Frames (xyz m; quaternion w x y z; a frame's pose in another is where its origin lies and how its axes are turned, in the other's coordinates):
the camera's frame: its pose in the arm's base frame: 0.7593 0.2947 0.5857 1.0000 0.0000 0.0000 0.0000
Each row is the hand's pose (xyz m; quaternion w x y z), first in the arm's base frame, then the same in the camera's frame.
Working: the arm's base frame: its pose in the camera's frame: -0.7593 -0.2947 -0.5857 1.0000 0.0000 0.0000 0.0000

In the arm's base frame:
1: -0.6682 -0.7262 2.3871 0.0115 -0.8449 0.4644 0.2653
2: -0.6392 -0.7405 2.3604 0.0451 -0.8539 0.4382 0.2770
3: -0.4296 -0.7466 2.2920 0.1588 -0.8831 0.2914 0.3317
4: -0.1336 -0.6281 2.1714 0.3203 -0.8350 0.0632 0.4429
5: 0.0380 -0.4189 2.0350 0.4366 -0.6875 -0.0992 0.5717
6: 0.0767 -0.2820 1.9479 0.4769 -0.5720 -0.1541 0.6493
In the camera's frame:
1: -1.4275 -1.0209 1.8014 0.0115 -0.8449 0.4644 0.2653
2: -1.3985 -1.0352 1.7747 0.0451 -0.8539 0.4382 0.2770
3: -1.1889 -1.0413 1.7063 0.1588 -0.8831 0.2914 0.3317
4: -0.8929 -0.9228 1.5857 0.3203 -0.8350 0.0632 0.4429
5: -0.7213 -0.7136 1.4493 0.4366 -0.6875 -0.0992 0.5717
6: -0.6826 -0.5767 1.3622 0.4769 -0.5720 -0.1541 0.6493

